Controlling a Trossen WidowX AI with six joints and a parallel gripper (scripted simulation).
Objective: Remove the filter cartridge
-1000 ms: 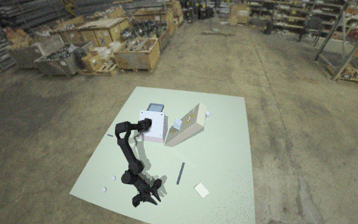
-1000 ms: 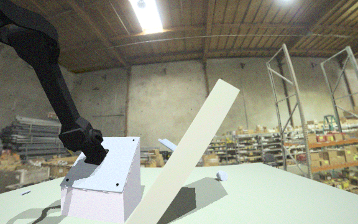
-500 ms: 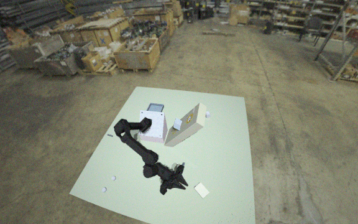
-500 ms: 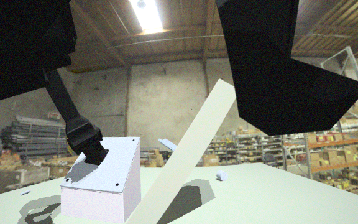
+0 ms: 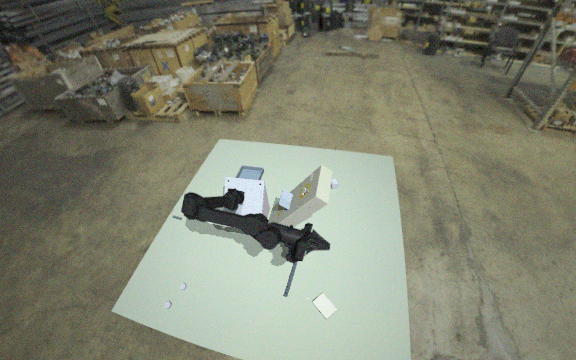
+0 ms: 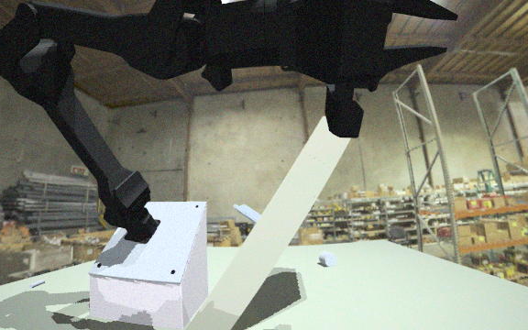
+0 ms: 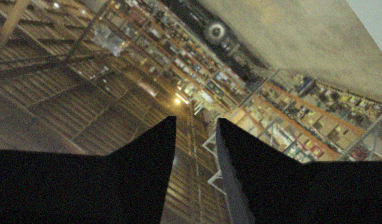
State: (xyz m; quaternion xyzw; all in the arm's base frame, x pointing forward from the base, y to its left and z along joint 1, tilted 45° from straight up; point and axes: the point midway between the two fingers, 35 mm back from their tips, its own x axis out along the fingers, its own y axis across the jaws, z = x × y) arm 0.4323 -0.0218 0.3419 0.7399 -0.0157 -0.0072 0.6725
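My gripper tip is now 270 mm to the right of the round filter cartridge, 130 mm past it and 80 mm above it. The rest, counted from my gripper tip: grey-blue tray (560 mm behind, 540 mm to the left, 340 mm below).
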